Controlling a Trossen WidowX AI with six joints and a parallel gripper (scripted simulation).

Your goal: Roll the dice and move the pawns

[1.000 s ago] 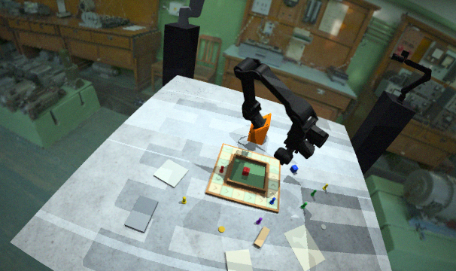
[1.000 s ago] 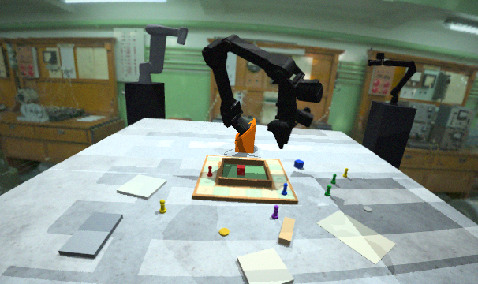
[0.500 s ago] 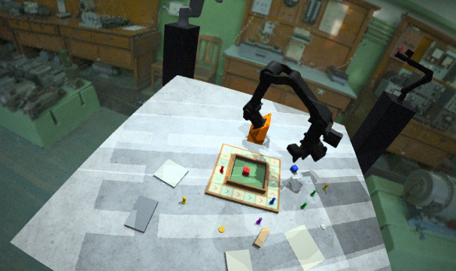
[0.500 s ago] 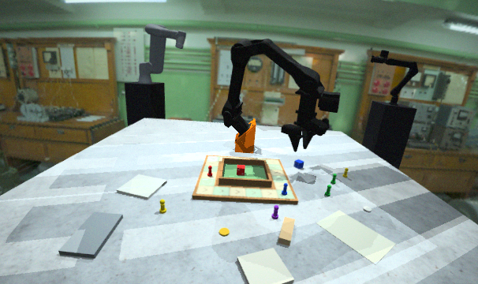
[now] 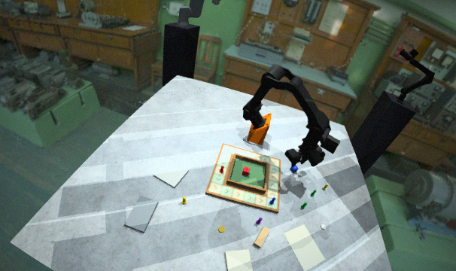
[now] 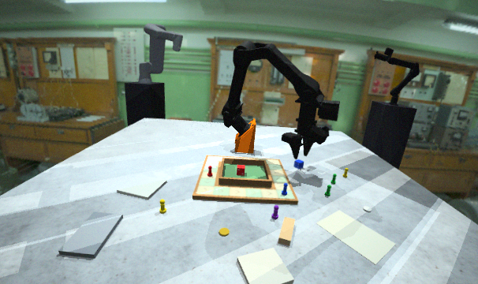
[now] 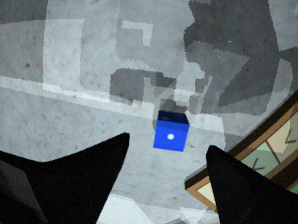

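The red pawn is 18 cm ahead of my gripper tip, 30 cm to the right of it and 1 cm below it. The rest, counted from my gripper tip: blue pawn 23 cm ahead, 6 cm to the right, 1 cm below; wooden block 38 cm ahead, 6 cm to the right, 3 cm below; purple pawn 33 cm ahead, 9 cm to the right, 2 cm below.
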